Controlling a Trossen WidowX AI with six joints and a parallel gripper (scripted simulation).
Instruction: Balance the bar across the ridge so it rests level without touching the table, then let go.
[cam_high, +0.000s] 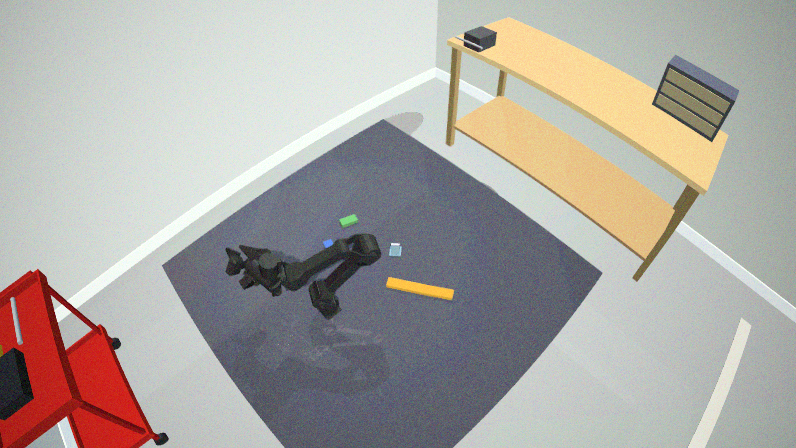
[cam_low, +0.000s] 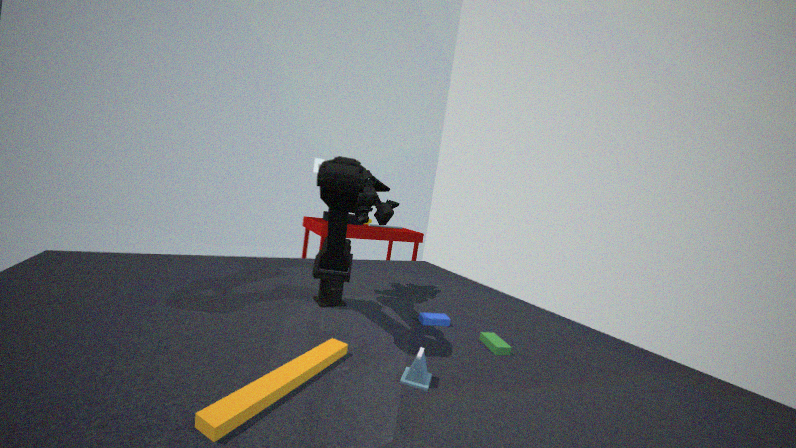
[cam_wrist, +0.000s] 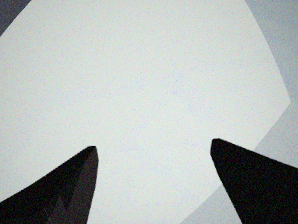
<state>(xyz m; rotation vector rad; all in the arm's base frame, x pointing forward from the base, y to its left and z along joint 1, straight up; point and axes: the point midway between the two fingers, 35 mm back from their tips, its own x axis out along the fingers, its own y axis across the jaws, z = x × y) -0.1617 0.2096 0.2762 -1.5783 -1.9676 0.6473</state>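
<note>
My gripper tip is 450 mm short of the yellow bar, 400 mm to the left of it and 270 mm above it. From my gripper tip the other things lie so: blue block 330 mm ahead, 50 mm to the right, 270 mm below; then green block 470 mm ahead, 270 mm below.
</note>
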